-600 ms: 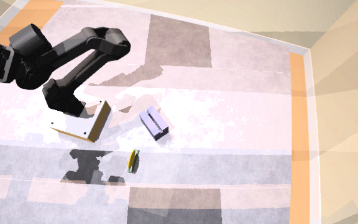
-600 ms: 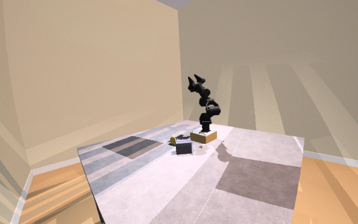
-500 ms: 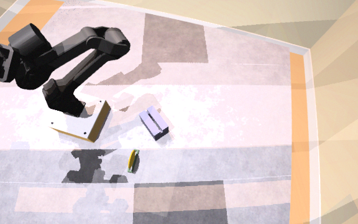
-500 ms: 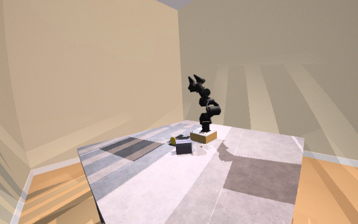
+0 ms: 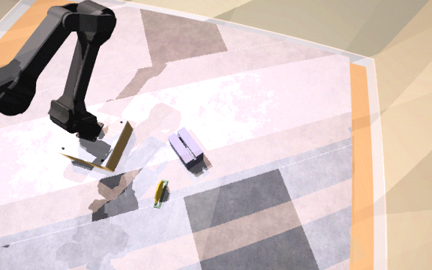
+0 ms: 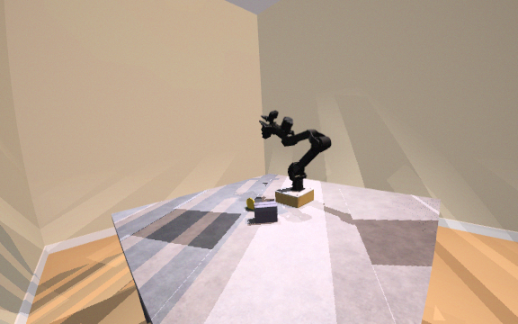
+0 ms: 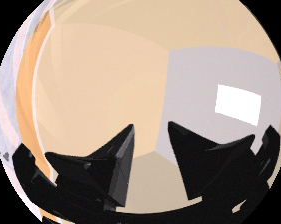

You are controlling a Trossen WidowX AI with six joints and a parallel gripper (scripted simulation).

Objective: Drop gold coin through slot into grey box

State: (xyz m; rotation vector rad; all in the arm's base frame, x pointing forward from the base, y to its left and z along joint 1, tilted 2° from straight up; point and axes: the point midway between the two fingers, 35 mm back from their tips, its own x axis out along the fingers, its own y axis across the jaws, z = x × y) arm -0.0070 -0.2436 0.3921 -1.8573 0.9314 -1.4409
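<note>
My gripper tip is 250 mm short of the gold coin, 150 mm to the right of it and 450 mm above it.
</note>
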